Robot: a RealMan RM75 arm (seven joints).
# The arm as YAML. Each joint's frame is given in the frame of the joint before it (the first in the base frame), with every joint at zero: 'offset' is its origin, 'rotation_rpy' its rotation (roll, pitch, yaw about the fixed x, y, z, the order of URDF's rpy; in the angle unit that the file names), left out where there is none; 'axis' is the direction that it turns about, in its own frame. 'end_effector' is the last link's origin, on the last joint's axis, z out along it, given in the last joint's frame.
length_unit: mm
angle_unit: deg
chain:
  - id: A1
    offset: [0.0, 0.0, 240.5]
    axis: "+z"
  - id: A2
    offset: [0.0, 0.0, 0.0]
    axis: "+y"
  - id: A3
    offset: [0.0, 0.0, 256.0]
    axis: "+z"
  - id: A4
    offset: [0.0, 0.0, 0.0]
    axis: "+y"
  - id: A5
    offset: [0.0, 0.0, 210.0]
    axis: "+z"
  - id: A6
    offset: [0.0, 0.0, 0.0]
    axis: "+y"
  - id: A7
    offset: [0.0, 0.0, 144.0]
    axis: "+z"
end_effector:
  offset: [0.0, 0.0, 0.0]
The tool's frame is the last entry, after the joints.
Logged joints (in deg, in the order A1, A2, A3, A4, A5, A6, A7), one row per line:
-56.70, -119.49, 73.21, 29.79, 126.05, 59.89, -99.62
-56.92, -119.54, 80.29, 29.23, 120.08, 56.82, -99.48
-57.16, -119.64, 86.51, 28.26, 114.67, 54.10, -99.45
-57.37, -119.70, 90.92, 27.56, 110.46, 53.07, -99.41
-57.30, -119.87, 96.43, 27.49, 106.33, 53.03, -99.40
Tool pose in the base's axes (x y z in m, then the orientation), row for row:
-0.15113, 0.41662, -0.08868, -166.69, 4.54, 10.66
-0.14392, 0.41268, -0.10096, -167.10, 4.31, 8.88
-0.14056, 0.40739, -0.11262, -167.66, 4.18, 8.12
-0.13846, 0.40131, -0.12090, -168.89, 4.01, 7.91
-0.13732, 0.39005, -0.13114, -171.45, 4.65, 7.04
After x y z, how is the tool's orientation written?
As angles about the fixed x, y, z axes (roll, pitch, yaw), in degrees.
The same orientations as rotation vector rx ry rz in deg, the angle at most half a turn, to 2 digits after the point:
-166.32, -14.74, 8.40
-166.85, -12.24, 7.74
-167.46, -11.22, 7.39
-168.69, -11.09, 7.04
-171.29, -10.01, 7.74

